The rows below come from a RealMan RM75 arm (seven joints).
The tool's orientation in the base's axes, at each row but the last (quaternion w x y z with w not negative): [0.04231, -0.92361, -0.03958, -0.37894]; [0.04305, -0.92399, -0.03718, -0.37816]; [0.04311, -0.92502, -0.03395, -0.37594]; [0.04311, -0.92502, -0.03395, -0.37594]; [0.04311, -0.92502, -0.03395, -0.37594]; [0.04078, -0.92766, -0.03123, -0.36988]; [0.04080, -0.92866, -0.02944, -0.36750]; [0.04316, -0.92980, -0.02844, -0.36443]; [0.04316, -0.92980, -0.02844, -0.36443]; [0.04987, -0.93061, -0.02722, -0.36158]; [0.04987, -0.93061, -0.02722, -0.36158]
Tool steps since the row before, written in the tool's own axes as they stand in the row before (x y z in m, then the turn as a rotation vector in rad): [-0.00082, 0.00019, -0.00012, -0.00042, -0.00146, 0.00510]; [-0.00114, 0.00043, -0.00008, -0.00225, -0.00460, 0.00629]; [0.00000, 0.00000, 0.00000, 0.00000, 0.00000, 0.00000]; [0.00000, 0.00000, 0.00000, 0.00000, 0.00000, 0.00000]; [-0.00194, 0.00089, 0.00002, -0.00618, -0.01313, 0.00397]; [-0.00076, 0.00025, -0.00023, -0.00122, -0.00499, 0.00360]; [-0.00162, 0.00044, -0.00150, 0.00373, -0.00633, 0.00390]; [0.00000, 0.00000, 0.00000, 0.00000, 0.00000, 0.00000]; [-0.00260, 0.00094, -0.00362, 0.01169, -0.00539, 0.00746]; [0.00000, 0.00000, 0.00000, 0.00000, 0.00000, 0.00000]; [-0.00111, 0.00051, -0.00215, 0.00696, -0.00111, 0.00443]
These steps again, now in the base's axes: [-0.00065, -0.00024, -0.00050, 0.00310, 0.00198, -0.00384]; [-0.00082, -0.00048, -0.00077, 0.00231, 0.00517, -0.00581]; [0.00000, 0.00000, 0.00000, 0.00000, 0.00000, 0.00000]; [0.00000, 0.00000, 0.00000, 0.00000, 0.00000, 0.00000]; [-0.00129, -0.00094, -0.00142, -0.00292, 0.01328, -0.00644]; [-0.00069, -0.00029, -0.00037, 0.00114, 0.00529, -0.00318]; [-0.00216, -0.00062, -0.00004, 0.00483, 0.00677, 0.00006]; [0.00000, 0.00000, 0.00000, 0.00000, 0.00000, 0.00000]; [-0.00427, -0.00136, 0.00082, 0.01315, 0.00637, 0.00282]; [0.00000, 0.00000, 0.00000, 0.00000, 0.00000, 0.00000]; [-0.00221, -0.00076, 0.00079, 0.00800, 0.00170, 0.00153]
